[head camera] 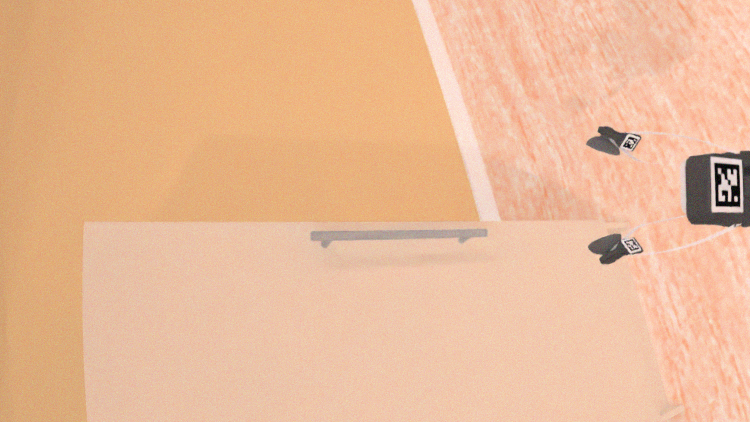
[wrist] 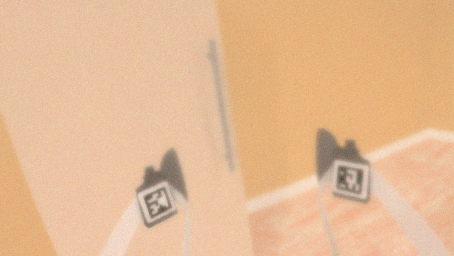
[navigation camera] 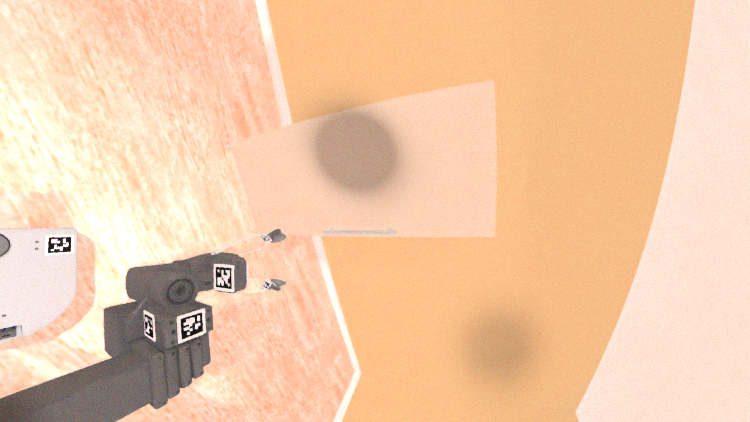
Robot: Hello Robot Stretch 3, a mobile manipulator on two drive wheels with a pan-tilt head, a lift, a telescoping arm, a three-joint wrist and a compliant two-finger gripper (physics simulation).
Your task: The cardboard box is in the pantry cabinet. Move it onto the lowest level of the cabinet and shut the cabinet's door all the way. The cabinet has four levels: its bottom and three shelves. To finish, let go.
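Places are measured from the robot's base along level axes (x ahead, y left, z up), in metres.
Where they show: gripper, between the fingertips: [head camera: 592, 195] [navigation camera: 284, 258].
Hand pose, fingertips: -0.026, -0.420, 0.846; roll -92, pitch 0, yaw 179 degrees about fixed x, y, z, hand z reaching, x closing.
Note:
After its pixels a point has its place, as x, y, z.
The pantry cabinet [head camera: 367, 335] @(0.201, -0.868, 0.912) [navigation camera: 445, 167] @(0.268, -0.839, 1.218) [wrist: 125, 75] shows as a tall pale panel against the wall. A grey bar handle [head camera: 398, 234] @(0.022, -0.893, 0.835) [navigation camera: 359, 231] @(0.026, -0.895, 0.830) [wrist: 222, 107] runs along one upright edge of the panel. How far the door stands open cannot be told; the inside and the shelves are hidden. The cardboard box does not show in any view. My gripper [head camera: 603, 195] @(-0.026, -0.420, 0.846) [navigation camera: 276, 260] @(-0.026, -0.420, 0.846) [wrist: 247, 157] @(-0.026, -0.420, 0.846) is open, its fingers wide apart with no object between them. It is in front of the cabinet, near its handle side, apart from the handle.
An orange wall [head camera: 236, 78] @(-0.520, -1.832, 0.971) [navigation camera: 566, 209] @(0.124, -1.550, 1.931) [wrist: 350, 65] stands behind the cabinet, with a white skirting [head camera: 451, 94] @(-0.549, -1.830, 0.055) at its foot. The floor [head camera: 576, 52] @(-0.564, -1.151, 0.001) [navigation camera: 131, 104] @(0.585, -0.308, 0.000) has a pinkish wood grain. Part of my base [navigation camera: 36, 283] @(-0.111, -0.086, 0.160) shows at the left of the navigation view.

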